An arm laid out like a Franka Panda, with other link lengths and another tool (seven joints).
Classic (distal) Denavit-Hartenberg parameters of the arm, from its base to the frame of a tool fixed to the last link. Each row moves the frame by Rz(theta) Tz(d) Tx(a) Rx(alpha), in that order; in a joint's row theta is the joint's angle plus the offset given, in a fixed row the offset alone. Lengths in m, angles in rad.
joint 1: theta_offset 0  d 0.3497  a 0  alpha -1.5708
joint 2: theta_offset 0  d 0  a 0  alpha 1.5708
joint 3: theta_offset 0  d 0.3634  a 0.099  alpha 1.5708
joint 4: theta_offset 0  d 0  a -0.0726  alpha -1.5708
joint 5: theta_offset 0  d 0.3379  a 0  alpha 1.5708
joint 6: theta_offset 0  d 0  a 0.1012  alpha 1.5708
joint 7: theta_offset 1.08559  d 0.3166  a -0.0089  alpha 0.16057
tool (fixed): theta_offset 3.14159  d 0.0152  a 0  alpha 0
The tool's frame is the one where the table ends.
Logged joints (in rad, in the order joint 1, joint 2, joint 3, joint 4, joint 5, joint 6, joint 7), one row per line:
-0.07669 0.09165 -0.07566 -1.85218 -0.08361 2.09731 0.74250
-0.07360 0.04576 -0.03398 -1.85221 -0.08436 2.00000 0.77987
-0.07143 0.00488 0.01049 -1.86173 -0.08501 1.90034 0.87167
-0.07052 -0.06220 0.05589 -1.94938 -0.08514 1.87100 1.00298
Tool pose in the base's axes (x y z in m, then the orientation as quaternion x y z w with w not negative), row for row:
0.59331 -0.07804 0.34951 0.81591 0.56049 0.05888 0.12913
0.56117 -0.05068 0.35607 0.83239 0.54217 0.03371 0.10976
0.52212 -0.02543 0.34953 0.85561 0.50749 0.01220 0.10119
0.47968 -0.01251 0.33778 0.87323 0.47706 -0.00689 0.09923
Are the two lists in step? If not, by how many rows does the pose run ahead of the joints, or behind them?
The pose runs 1 row ahead of the joints: the pose in row i belongs to the joints in row i + 1.
